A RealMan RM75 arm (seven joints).
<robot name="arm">
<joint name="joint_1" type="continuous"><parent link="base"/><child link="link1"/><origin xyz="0.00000 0.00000 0.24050" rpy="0.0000 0.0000 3.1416"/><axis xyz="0 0 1"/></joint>
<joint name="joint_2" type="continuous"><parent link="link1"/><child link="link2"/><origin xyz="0.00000 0.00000 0.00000" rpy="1.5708 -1.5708 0.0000"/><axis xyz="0 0 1"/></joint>
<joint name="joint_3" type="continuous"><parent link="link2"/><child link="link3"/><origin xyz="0.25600 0.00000 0.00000" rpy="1.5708 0.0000 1.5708"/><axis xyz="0 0 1"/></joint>
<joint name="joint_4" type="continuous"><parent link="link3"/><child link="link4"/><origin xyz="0.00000 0.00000 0.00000" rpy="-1.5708 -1.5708 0.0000"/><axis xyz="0 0 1"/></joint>
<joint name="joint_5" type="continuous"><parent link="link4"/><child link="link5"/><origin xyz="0.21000 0.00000 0.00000" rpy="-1.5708 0.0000 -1.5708"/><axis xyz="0 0 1"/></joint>
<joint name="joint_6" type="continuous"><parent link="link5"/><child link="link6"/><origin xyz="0.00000 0.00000 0.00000" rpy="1.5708 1.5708 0.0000"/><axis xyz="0 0 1"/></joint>
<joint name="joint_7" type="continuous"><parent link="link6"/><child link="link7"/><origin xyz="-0.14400 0.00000 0.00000" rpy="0.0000 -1.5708 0.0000"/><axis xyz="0 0 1"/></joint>
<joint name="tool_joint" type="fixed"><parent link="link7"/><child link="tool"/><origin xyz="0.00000 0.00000 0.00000" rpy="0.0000 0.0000 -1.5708"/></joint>
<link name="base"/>
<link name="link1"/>
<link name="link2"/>
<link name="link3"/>
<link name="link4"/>
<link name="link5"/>
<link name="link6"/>
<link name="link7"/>
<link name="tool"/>
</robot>
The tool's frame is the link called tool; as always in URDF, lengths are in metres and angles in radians. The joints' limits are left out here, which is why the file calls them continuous.
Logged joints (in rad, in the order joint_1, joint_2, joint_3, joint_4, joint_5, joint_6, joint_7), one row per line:
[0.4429, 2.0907, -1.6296, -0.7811, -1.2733, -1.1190, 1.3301]
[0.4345, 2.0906, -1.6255, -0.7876, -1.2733, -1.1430, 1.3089]
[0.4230, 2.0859, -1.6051, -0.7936, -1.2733, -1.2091, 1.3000]
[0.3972, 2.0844, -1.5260, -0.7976, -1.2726, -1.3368, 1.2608]
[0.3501, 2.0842, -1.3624, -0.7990, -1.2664, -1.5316, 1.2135]
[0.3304, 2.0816, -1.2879, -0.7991, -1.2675, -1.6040, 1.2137]
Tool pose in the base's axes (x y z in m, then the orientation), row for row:
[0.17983, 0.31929, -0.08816, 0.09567, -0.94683, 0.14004, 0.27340]
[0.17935, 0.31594, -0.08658, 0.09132, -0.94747, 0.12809, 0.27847]
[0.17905, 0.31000, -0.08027, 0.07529, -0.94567, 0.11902, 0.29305]
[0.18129, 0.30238, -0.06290, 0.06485, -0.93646, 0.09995, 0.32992]
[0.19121, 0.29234, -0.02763, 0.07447, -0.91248, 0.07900, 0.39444]
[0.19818, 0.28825, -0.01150, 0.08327, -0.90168, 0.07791, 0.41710]
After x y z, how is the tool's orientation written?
As a quaternion, w x y z.
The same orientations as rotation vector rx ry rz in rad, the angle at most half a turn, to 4 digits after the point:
[-2.8060, 0.4150, 0.8102]
[-2.8151, 0.3806, 0.8274]
[-2.8364, 0.3570, 0.8790]
[-2.8264, 0.3017, 0.9957]
[-2.7382, 0.2371, 1.1837]
[-2.6917, 0.2326, 1.2451]

